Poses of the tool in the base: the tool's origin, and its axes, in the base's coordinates. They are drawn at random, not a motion.
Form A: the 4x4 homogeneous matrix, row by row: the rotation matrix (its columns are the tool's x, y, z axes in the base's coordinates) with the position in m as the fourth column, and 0 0 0 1 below. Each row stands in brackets.
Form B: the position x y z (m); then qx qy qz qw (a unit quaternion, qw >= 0). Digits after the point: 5 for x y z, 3 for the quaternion.
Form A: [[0.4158 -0.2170 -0.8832 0.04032], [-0.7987 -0.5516 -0.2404 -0.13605], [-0.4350 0.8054 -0.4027 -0.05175], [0 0 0 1]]
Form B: 0.04032 -0.13605 -0.05175 0.770 -0.330 -0.428 0.340
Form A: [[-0.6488 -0.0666 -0.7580 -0.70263], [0.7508 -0.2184 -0.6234 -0.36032], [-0.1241 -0.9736 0.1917 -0.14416], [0 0 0 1]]
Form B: -0.70263 -0.36032 -0.14416 -0.307 -0.556 0.717 0.285
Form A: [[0.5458 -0.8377 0.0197 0.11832], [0.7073 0.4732 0.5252 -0.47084], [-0.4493 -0.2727 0.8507 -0.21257], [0 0 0 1]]
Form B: 0.11832 -0.47084 -0.21257 -0.236 0.138 0.456 0.847
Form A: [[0.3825 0.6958 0.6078 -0.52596], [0.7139 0.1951 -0.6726 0.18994], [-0.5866 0.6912 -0.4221 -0.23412], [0 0 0 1]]
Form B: -0.52596 0.18994 -0.23412 0.634 0.556 0.008 0.537
